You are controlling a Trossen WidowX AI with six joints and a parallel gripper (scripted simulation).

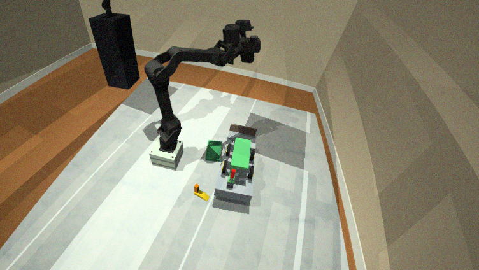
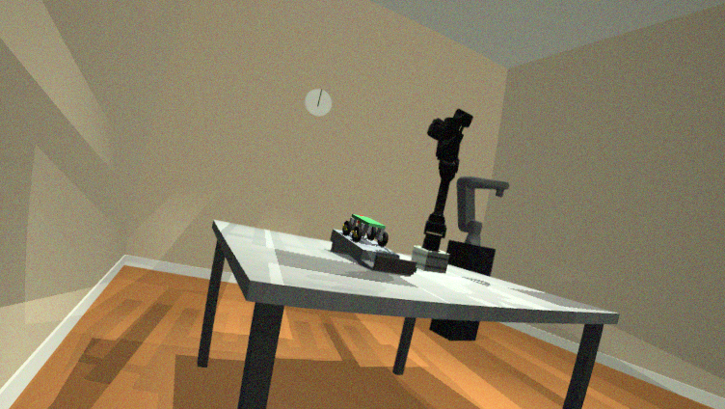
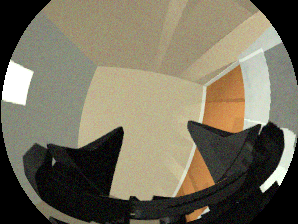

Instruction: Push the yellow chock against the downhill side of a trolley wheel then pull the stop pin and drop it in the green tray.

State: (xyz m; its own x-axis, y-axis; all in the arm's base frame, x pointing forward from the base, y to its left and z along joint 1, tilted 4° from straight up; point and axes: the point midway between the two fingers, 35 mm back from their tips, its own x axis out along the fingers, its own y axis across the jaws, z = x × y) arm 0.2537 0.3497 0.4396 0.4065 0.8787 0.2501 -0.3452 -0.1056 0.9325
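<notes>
The red-headed stop pin lies 2 cm ahead of my gripper tip, 53 cm to the right of it and 37 cm below it. Also, from my gripper tip: green-topped trolley (4 cm ahead, 42 cm to the right, 39 cm below); then yellow chock (9 cm behind, 56 cm to the right, 48 cm below); then dark brown block (5 cm ahead, 14 cm to the right, 47 cm below).
</notes>
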